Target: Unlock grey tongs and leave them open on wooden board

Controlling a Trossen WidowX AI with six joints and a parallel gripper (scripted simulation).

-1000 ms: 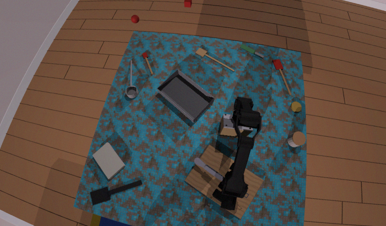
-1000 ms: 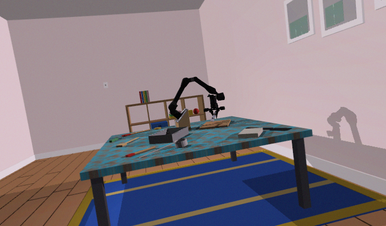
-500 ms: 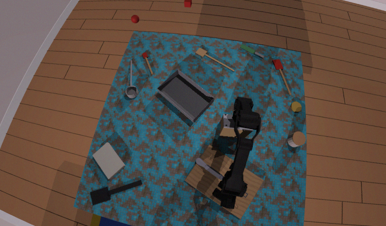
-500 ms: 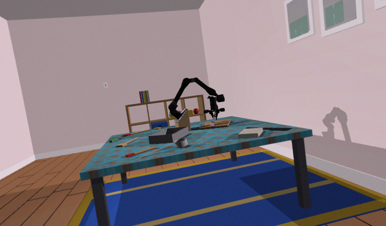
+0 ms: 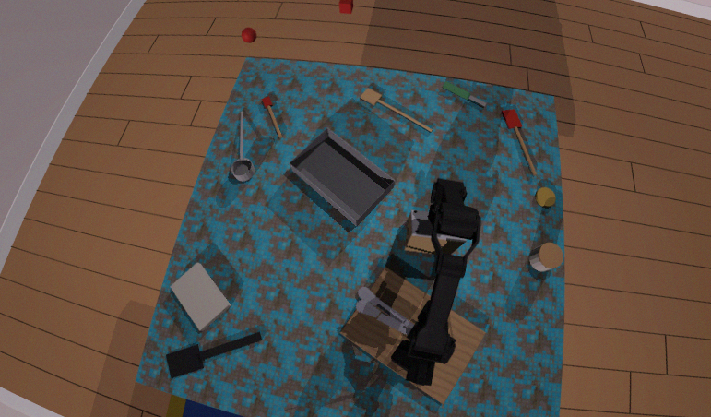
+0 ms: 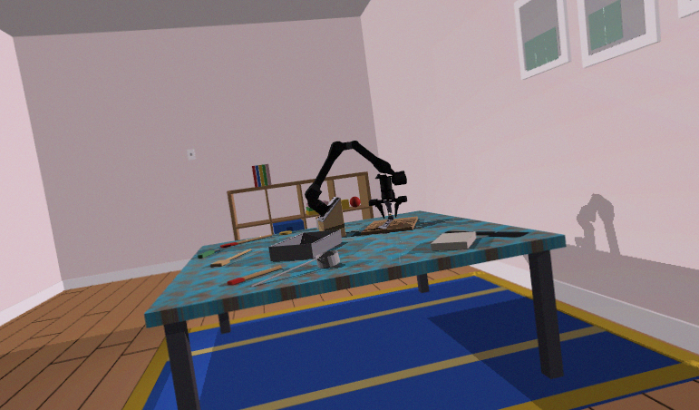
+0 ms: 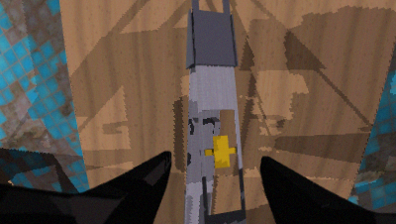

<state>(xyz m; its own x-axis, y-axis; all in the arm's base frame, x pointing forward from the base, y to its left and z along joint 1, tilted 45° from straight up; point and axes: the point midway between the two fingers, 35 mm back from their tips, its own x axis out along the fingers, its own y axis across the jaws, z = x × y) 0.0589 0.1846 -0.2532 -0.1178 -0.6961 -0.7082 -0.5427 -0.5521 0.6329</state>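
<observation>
My gripper tip is 2 cm below the yellow lock piece. Round my gripper tip: grey roasting tin: 49 cm to the right, 24 cm ahead, 2 cm below; wooden board: 4 cm below; black turner: 63 cm ahead, 10 cm to the left, 4 cm below.
</observation>
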